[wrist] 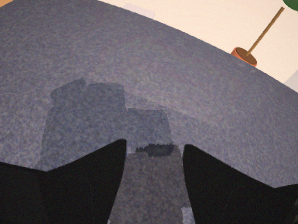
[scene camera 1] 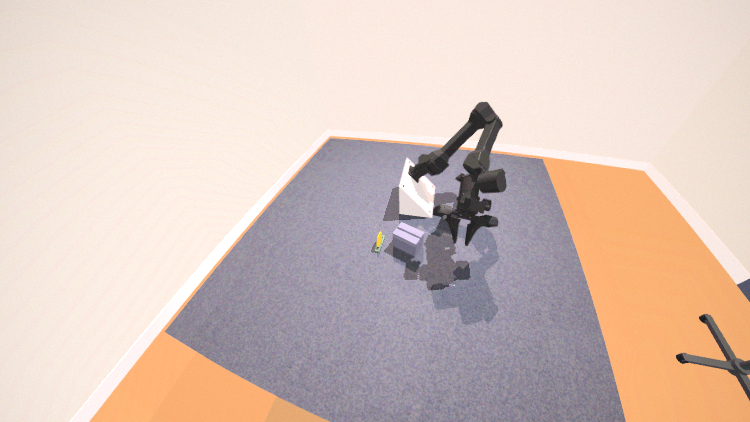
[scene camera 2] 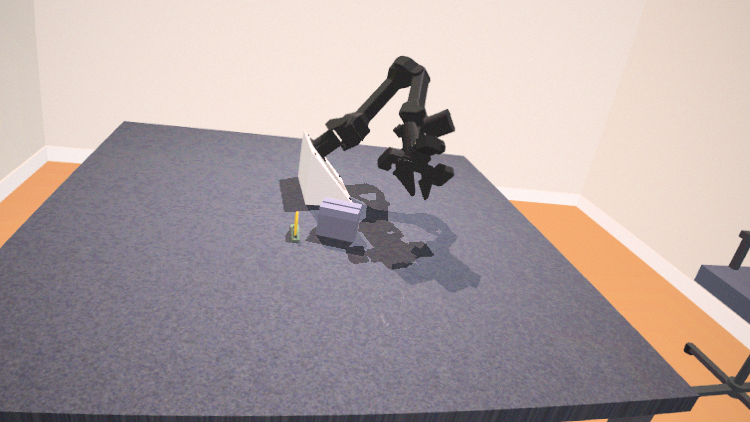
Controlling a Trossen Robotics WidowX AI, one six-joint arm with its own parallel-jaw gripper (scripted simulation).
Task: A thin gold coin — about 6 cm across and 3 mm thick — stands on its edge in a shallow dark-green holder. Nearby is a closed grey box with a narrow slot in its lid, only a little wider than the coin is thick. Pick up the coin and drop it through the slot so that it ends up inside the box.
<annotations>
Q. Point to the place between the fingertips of my gripper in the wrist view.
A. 155, 149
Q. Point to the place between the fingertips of my gripper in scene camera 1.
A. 460, 244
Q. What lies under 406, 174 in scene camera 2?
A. My gripper.
</annotations>
